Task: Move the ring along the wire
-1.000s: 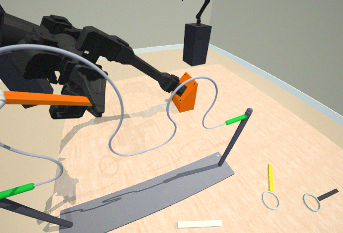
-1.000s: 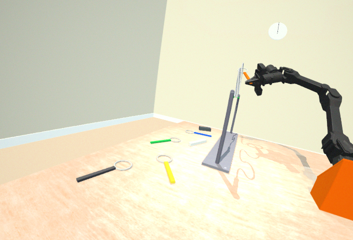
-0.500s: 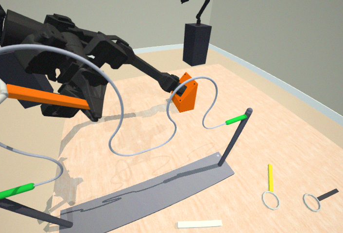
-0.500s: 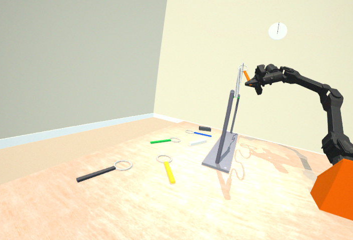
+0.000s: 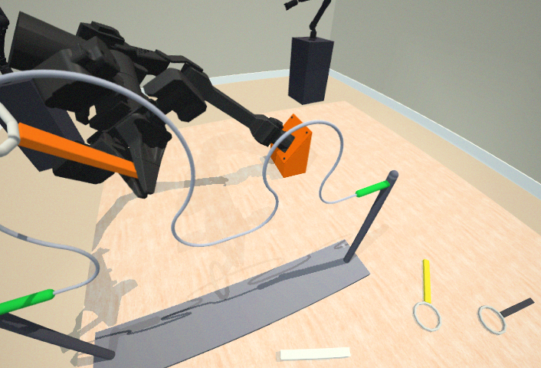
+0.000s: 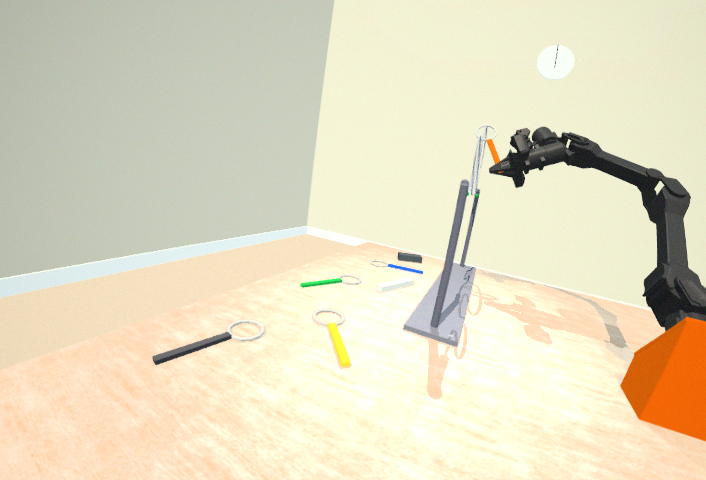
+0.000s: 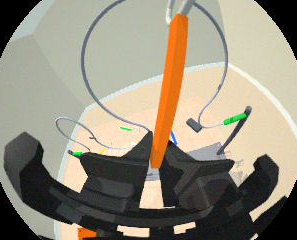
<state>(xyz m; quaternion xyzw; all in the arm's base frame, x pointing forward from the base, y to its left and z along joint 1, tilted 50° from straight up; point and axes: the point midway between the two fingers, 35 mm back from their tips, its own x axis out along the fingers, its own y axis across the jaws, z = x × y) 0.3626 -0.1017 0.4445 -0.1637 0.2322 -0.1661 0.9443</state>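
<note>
The orange-handled ring is 8 cm above my gripper tip, 5 cm to the right of it and 1 cm ahead of it. From my gripper tip the other things lie so: yellow-handled ring: 46 cm to the left, 35 cm below, 23 cm ahead; then white bar: 35 cm below, 19 cm ahead, 15 cm to the left; then dark-handled ring: 60 cm to the left, 37 cm ahead, 35 cm below.
</note>
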